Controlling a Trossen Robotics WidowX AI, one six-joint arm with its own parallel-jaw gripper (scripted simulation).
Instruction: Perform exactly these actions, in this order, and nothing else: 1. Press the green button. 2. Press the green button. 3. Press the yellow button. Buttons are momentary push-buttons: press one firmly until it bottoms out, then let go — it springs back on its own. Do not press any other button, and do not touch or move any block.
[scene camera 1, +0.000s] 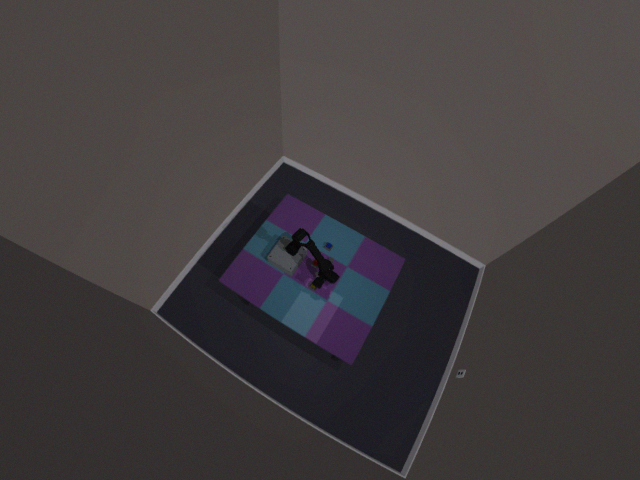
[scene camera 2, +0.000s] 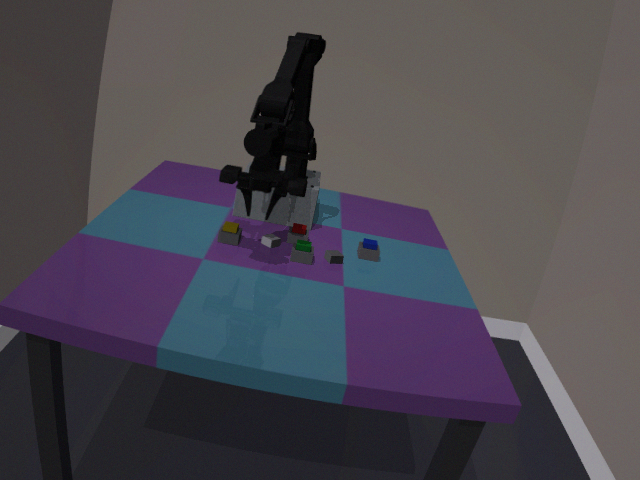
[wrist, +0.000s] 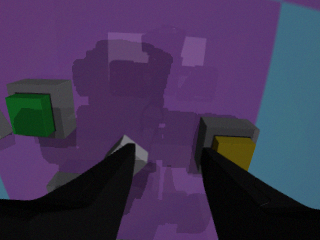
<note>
I see my gripper (scene camera 2: 257, 217), a green button (wrist: 33, 116) and a yellow button (wrist: 237, 149).
My gripper is seen too in the wrist view (wrist: 168, 152).
</note>
